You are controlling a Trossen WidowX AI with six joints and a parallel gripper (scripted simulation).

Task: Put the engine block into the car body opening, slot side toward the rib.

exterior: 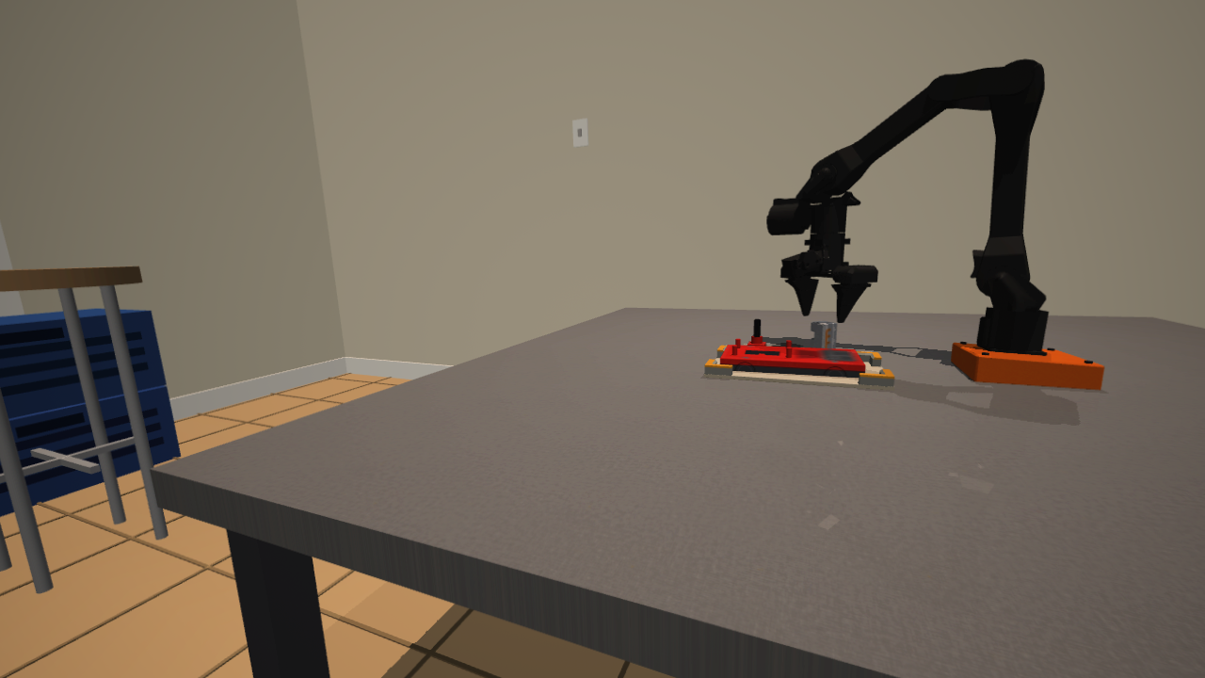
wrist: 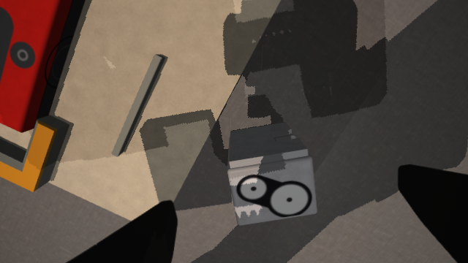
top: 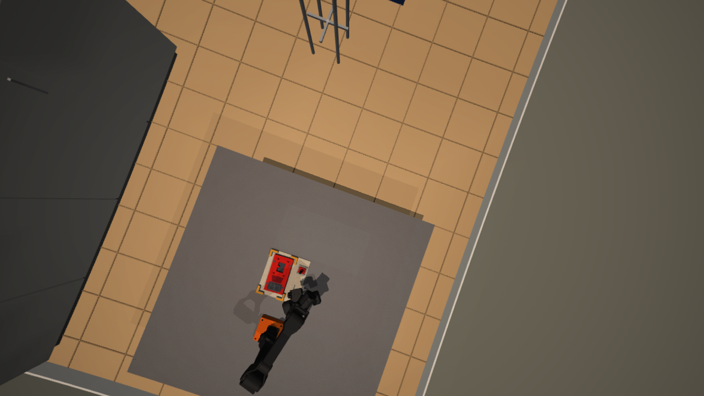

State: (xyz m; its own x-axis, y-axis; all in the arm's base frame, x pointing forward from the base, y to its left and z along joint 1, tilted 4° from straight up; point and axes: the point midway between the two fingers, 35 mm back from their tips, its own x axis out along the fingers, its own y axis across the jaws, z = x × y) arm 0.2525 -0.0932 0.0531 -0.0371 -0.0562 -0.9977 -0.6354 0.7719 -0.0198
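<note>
The grey engine block is 3 cm below my gripper tip. From my gripper tip the other things lie so: thin grey bar (5 cm ahead, 16 cm to the left, 4 cm below).
</note>
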